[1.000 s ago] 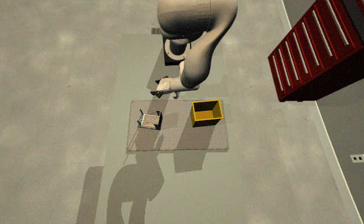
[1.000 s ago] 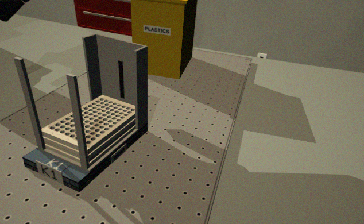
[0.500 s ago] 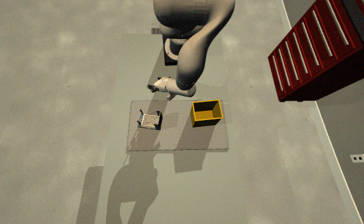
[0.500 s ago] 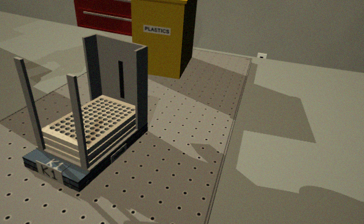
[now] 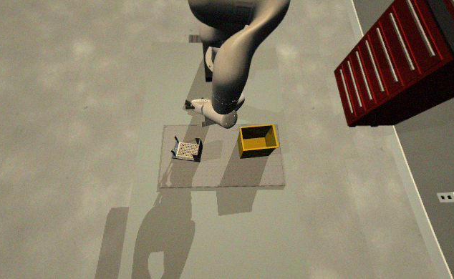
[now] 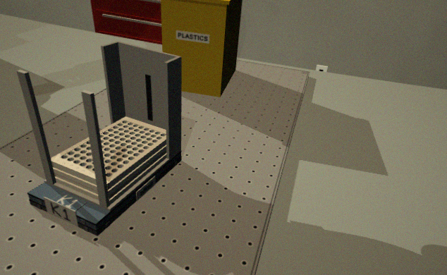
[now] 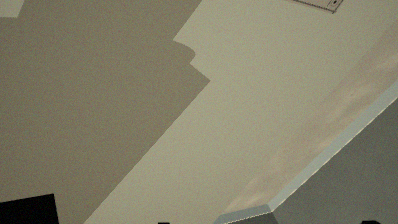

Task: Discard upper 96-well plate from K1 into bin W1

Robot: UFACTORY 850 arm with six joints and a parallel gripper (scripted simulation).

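Now: the 96-well plate 220 mm ahead of my hand and 160 mm below it. The rest, counted from my hand: yellow plastics bin W1 (120 mm ahead, 360 mm to the left, 110 mm below); then back wall (220 mm ahead, 70 mm to the left, 110 mm below).
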